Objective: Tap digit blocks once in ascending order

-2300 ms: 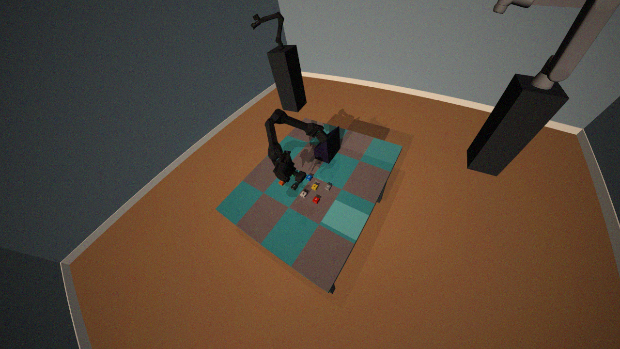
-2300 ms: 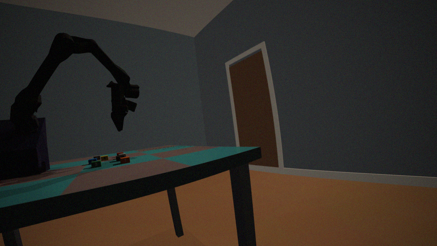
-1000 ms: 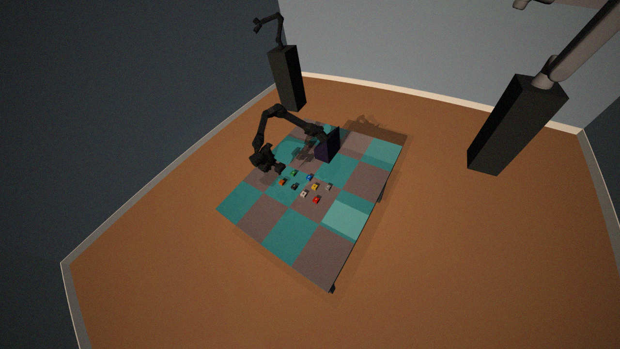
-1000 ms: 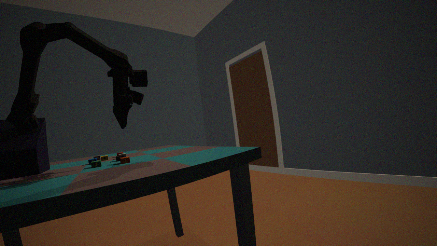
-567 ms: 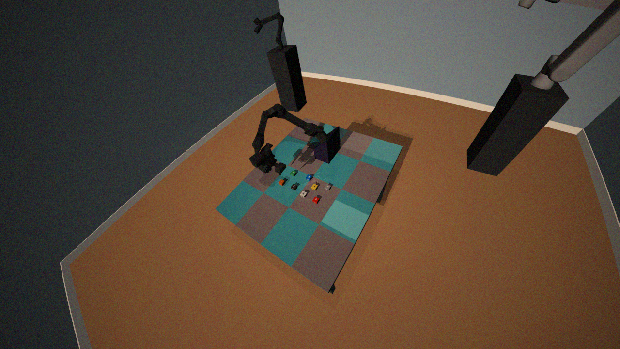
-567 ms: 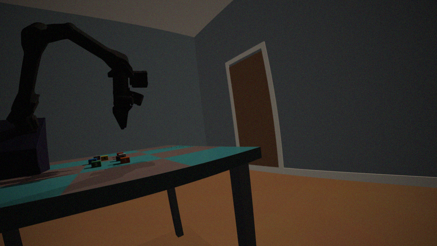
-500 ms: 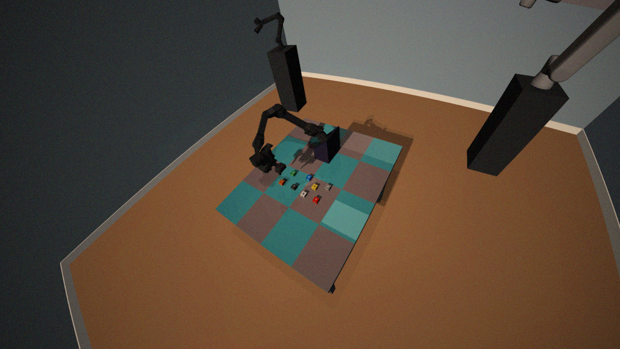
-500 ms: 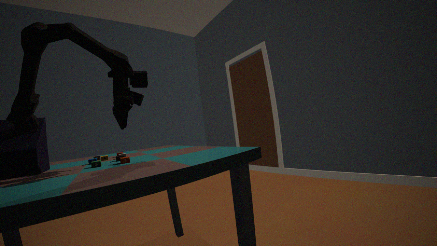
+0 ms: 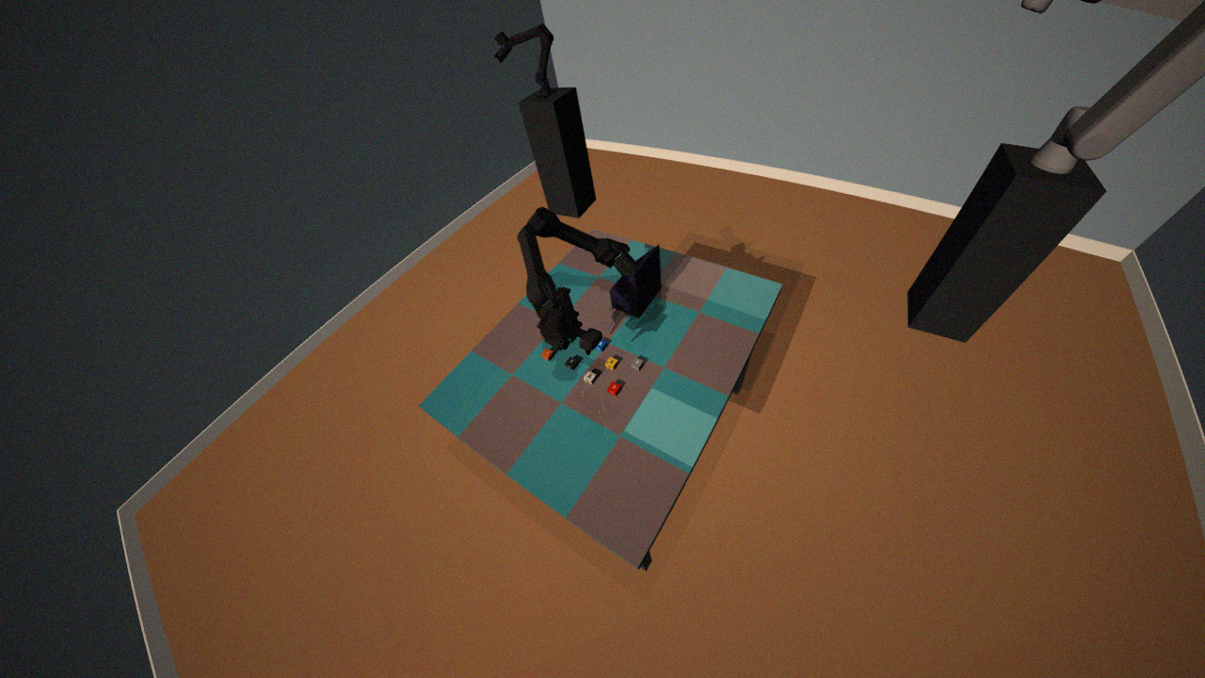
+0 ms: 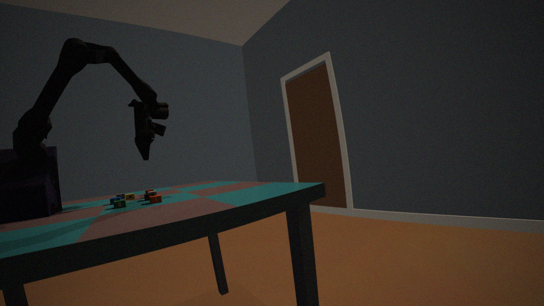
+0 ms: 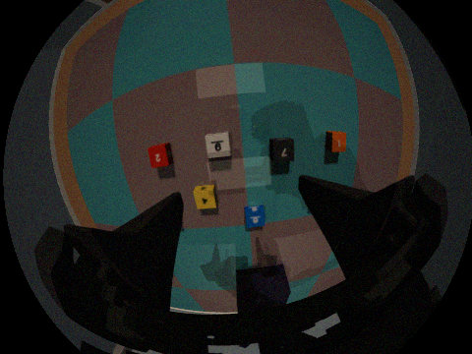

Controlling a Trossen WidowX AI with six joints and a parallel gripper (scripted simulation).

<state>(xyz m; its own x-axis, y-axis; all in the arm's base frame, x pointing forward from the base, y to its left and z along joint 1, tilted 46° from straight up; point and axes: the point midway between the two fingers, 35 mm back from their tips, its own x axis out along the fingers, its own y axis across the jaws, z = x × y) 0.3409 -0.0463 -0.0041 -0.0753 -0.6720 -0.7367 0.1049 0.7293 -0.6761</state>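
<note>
Right now the grey block is 100 mm behind my gripper tip, 150 mm to the left of it and 130 mm below it. Round my gripper tip: black block: 10 mm behind, 60 mm to the right, 130 mm below; white block: 10 mm ahead, 20 mm to the left, 130 mm below; yellow block: 70 mm behind, 60 mm to the left, 130 mm below.
</note>
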